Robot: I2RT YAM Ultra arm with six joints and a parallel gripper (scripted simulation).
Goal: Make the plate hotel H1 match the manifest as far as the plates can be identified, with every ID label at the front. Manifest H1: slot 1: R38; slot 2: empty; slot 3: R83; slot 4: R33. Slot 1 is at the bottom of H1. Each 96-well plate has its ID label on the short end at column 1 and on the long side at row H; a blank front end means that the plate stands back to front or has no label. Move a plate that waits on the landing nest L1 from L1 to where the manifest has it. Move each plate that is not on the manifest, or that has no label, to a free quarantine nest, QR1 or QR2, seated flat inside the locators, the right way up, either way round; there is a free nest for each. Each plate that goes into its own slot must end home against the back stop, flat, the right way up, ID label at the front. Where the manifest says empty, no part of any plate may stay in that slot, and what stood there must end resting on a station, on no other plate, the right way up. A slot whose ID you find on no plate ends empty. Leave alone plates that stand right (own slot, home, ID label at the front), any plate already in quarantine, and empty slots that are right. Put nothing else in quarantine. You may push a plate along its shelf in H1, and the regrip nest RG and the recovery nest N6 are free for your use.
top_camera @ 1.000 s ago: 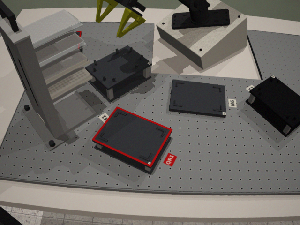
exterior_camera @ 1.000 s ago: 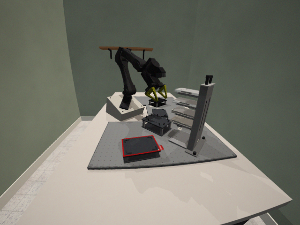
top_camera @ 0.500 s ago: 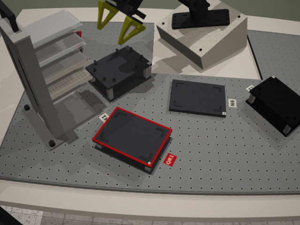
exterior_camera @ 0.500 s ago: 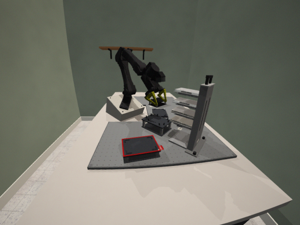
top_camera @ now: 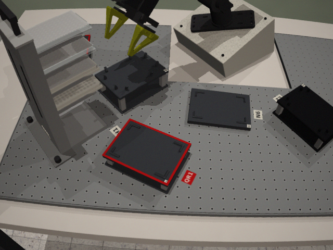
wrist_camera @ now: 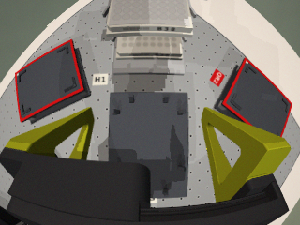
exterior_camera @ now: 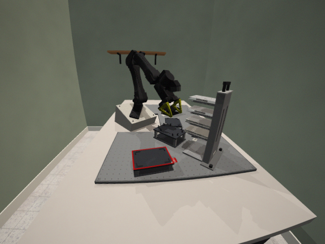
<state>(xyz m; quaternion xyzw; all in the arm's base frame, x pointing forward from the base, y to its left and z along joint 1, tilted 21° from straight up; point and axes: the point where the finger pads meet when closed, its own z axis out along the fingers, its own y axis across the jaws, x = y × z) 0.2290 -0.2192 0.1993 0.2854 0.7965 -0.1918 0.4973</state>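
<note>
Right now my hand is 20 mm past the black regrip nest RG, 20 mm to the right of it and 110 mm above it. From my hand the other things lie so: RG label: 100 mm behind, 90 mm to the left, 170 mm below; then translucent plate: 110 mm ahead, 100 mm to the right, 100 mm above; then plate hotel H1: 170 mm ahead, 150 mm to the right, 10 mm below.
</note>
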